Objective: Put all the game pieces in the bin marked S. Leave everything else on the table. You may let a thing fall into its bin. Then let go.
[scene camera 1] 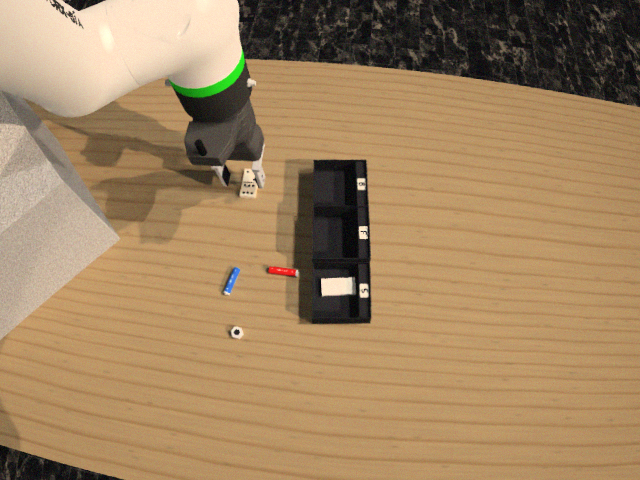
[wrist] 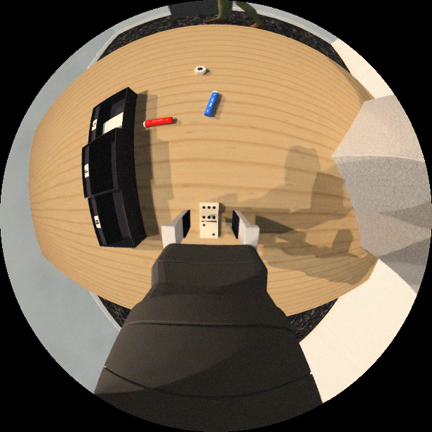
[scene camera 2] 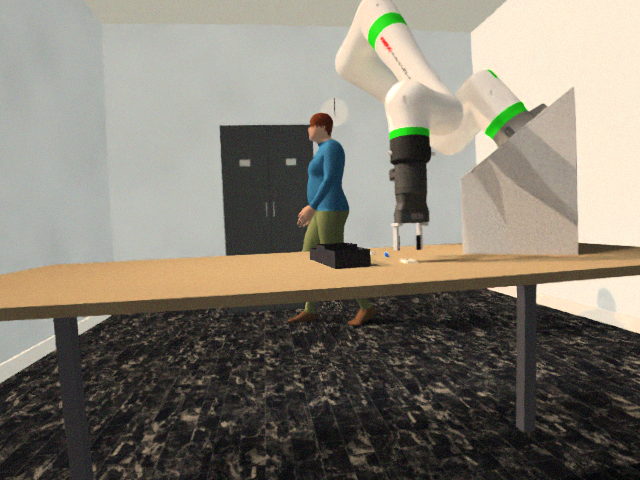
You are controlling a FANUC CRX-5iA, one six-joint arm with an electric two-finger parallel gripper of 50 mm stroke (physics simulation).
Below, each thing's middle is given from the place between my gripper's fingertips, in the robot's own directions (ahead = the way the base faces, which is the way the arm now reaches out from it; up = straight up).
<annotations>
My gripper is now 160 mm short of the black three-part bin tray (scene camera 1: pixel 341 228), 70 mm to the left of it and 10 mm above it.
</annotations>
